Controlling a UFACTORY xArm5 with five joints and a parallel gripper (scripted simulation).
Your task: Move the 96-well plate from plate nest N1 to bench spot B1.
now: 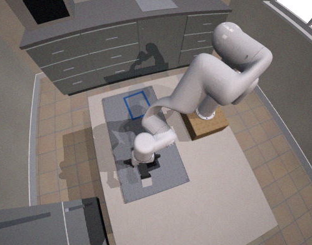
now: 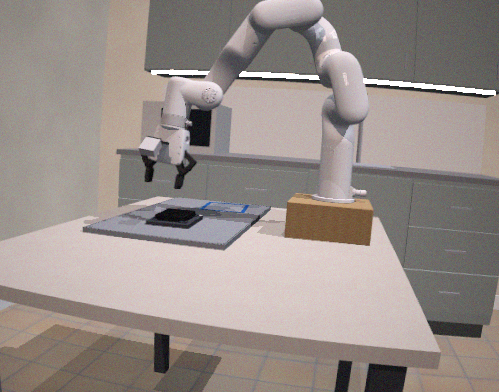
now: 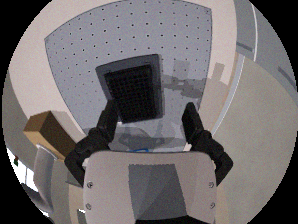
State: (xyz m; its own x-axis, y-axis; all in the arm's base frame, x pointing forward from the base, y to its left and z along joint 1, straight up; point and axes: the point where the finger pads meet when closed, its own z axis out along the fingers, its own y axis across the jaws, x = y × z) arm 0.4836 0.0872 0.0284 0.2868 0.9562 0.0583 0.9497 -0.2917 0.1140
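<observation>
My gripper is now 3 cm past the 96-well plate, 3 cm to the left of it and 9 cm above it. From my hand the other things lie so: plate nest N1: 3 cm behind, 3 cm to the right, 11 cm below.
</observation>
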